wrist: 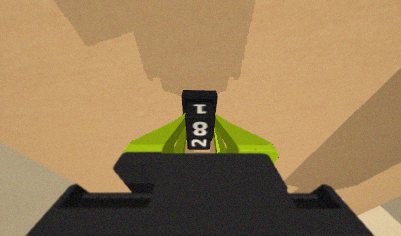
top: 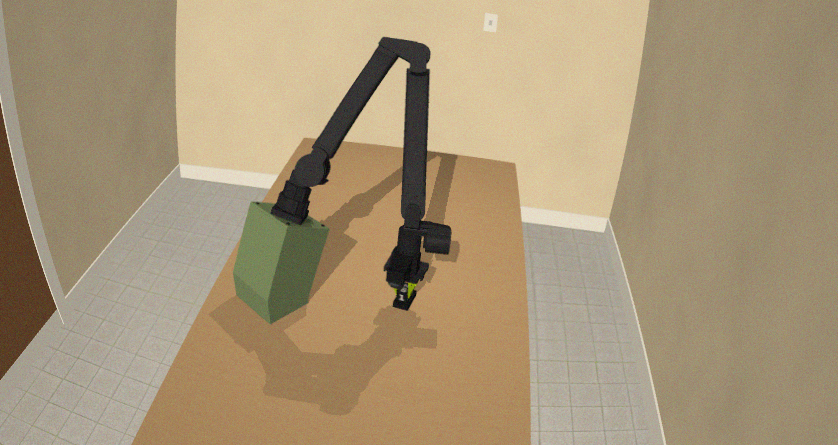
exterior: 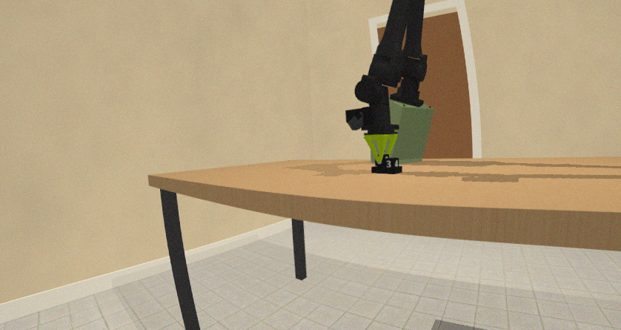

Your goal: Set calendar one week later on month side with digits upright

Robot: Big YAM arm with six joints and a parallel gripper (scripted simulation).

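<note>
The black tray is 10 mm to the left of my hand and 30 mm below it.
</note>
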